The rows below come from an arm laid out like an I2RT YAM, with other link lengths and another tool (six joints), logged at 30 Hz.
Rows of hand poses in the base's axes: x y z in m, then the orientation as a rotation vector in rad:
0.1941, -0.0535, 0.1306, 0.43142, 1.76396, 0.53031
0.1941, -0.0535, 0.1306, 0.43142, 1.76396, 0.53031
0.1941, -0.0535, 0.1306, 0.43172, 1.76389, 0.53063
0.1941, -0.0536, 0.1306, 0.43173, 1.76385, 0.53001
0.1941, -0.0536, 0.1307, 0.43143, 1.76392, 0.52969
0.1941, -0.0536, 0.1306, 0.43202, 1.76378, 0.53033
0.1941, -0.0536, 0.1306, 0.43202, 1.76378, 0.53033
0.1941, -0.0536, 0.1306, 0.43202, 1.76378, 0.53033
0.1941, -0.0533, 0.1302, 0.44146, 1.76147, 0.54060
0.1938, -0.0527, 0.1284, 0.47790, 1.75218, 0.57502
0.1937, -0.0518, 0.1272, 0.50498, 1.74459, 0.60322
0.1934, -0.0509, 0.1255, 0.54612, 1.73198, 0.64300
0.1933, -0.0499, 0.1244, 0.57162, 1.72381, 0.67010
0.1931, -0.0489, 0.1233, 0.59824, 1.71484, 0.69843
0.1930, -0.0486, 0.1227, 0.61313, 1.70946, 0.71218
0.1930, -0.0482, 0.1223, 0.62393, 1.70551, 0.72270
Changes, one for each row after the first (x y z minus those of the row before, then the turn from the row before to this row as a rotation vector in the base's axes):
0.0000, 0.0000, 0.0000, 0.00000, 0.00000, 0.00000
0.0000, 0.0000, 0.0000, 0.00038, 0.00002, -0.00003
0.0000, -0.0001, 0.0000, -0.00041, -0.00002, -0.00035
0.0000, 0.0000, 0.0001, -0.00038, -0.00002, 0.00003
0.0000, 0.0000, -0.0001, 0.00076, 0.00003, -0.00006
0.0000, 0.0000, 0.0000, 0.00000, 0.00000, 0.00000
0.0000, 0.0000, 0.0000, 0.00000, 0.00000, 0.00000
0.0000, 0.0003, -0.0004, 0.01217, 0.00041, -0.00093
-0.0003, 0.0006, -0.0018, 0.04348, 0.00182, -0.00637
-0.0001, 0.0009, -0.0012, 0.03416, 0.00106, -0.00337
-0.0003, 0.0009, -0.0017, 0.04995, 0.00145, -0.00687
-0.0001, 0.0010, -0.0011, 0.03267, 0.00090, -0.00288
-0.0002, 0.0010, -0.0011, 0.03419, 0.00092, -0.00299
-0.0001, 0.0003, -0.0006, 0.01775, 0.00046, -0.00288
0.0000, 0.0004, -0.0004, 0.01326, 0.00033, -0.00178

